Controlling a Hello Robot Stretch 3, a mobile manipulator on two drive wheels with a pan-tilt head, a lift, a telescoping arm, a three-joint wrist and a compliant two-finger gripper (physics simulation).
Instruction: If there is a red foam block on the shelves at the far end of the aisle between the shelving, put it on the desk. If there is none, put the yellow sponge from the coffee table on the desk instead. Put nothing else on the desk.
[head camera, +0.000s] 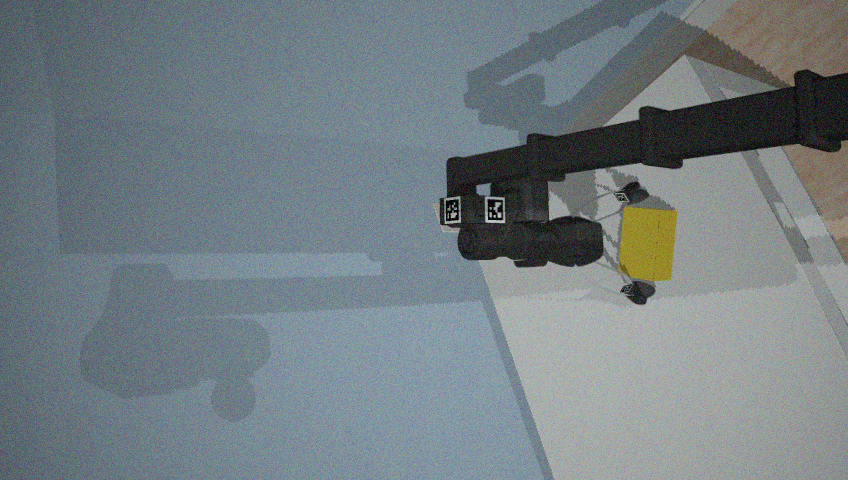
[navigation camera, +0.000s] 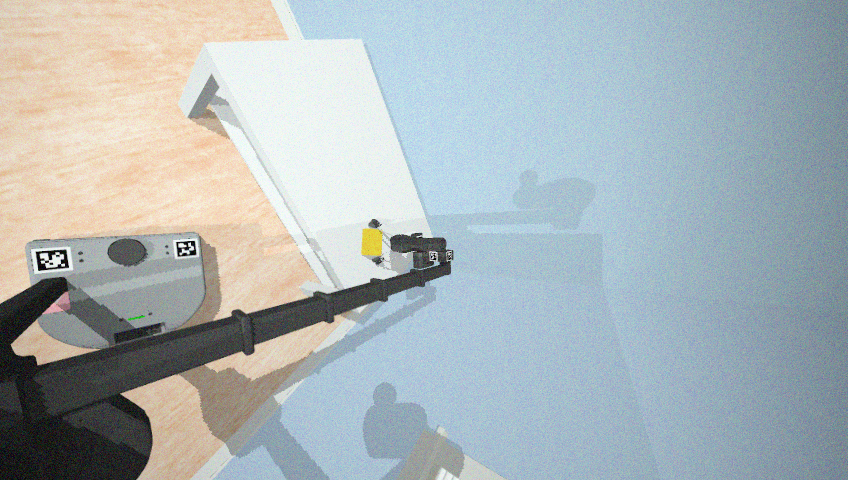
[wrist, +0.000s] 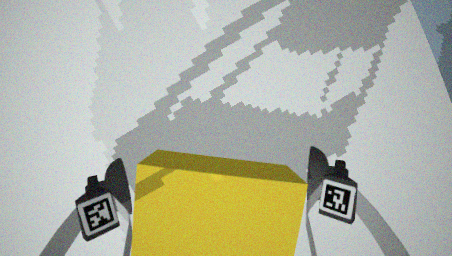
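Where they show: gripper, fingertip midpoint: (head camera: 645, 243) (navigation camera: 372, 241); robot's base, origin of the base link: (navigation camera: 127, 250).
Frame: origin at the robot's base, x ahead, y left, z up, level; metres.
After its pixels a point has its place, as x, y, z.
Observation:
The yellow sponge (head camera: 648, 243) @(-0.018, -0.617, 0.496) (navigation camera: 371, 242) @(-0.017, -0.614, 0.495) (wrist: 220, 215) lies on the white table (head camera: 595, 386) @(0.207, -0.755, 0.450) (navigation camera: 321, 118) @(0.410, -0.466, 0.450) (wrist: 40, 100), near the end beside the arm. My gripper (head camera: 637, 242) @(-0.019, -0.654, 0.450) (navigation camera: 376, 242) @(-0.019, -0.654, 0.450) (wrist: 216, 172) @(-0.019, -0.654, 0.450) is open, with one fingertip at each side of the sponge. In the wrist view the gaps between fingertips and sponge look very narrow; whether they touch is unclear. The near part of the sponge is cut off by the lower edge of that view. A red foam block, the shelves and the desk do not show in these views.
My extended arm (head camera: 720, 124) @(-0.103, -0.324, 0.802) (navigation camera: 285, 318) @(-0.096, -0.171, 0.804) passes over the table's end. A blue wall (head camera: 238, 178) @(-0.149, -1.197, 0.872) (navigation camera: 684, 178) @(0.152, -1.031, 1.388) stands along the table's far side. My grey base (navigation camera: 136, 279) @(-0.078, -0.011, 0.160) is on the wood floor (navigation camera: 107, 148) @(0.324, 0.019, 0.000). A pale object (navigation camera: 425, 455) @(-0.613, -0.500, 0.817) shows at the bottom of the navigation view.

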